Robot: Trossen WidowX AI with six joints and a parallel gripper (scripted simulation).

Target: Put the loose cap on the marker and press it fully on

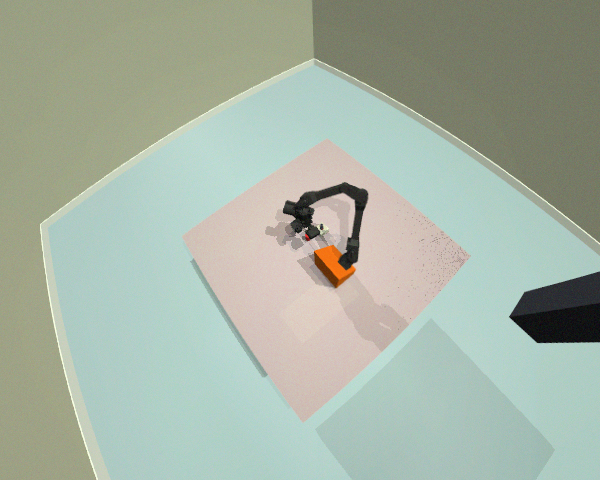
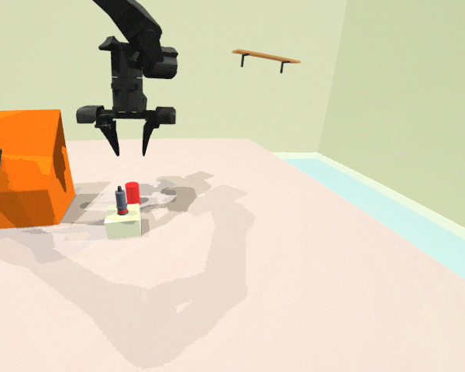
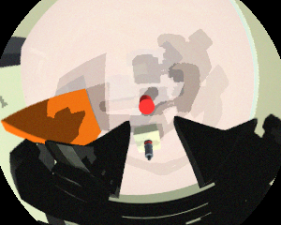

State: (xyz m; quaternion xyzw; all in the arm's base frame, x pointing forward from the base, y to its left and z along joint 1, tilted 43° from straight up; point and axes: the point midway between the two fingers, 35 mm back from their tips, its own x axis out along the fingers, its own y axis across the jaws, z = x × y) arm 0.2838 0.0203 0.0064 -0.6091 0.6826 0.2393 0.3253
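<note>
My gripper tip is 9 cm above the red cap. The rest, counted from my gripper tip: pale holder block (10 cm to the right, 10 cm below, 2 cm behind).
</note>
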